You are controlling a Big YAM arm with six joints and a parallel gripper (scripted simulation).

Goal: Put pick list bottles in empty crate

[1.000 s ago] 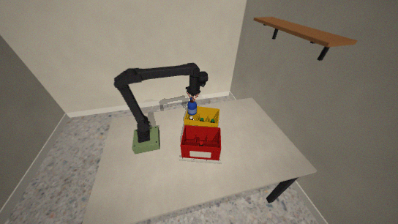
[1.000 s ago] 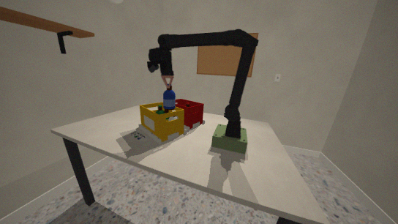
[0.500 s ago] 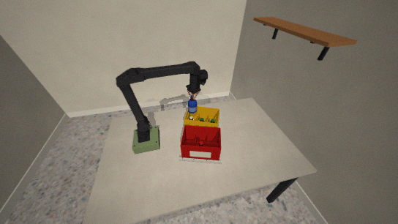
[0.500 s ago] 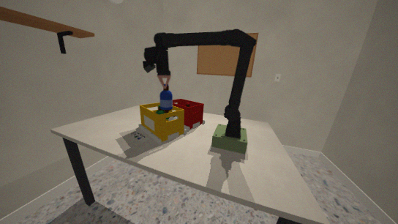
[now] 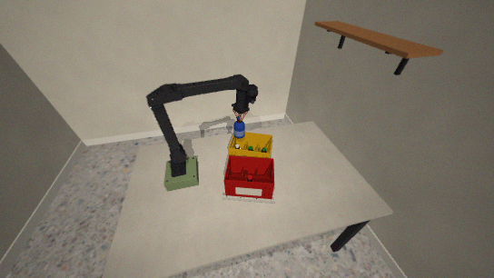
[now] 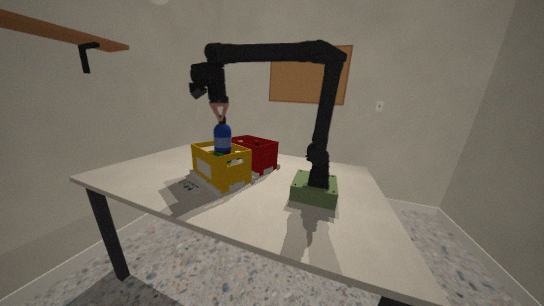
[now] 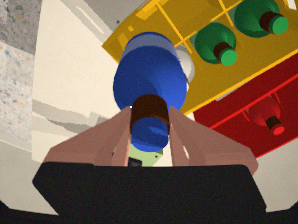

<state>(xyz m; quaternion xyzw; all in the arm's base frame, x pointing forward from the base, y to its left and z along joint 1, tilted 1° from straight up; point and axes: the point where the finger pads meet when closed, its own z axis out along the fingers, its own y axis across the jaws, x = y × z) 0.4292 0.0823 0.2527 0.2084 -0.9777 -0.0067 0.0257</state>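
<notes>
The blue-label bottle lies 6 cm below my hand. Round my hand: white-labelled bottle: 4 cm behind, 7 cm to the right, 23 cm below; green-labelled bottle: 4 cm ahead, 11 cm to the right, 23 cm below; yellow crate: 6 cm ahead, 7 cm to the right, 24 cm below.
</notes>
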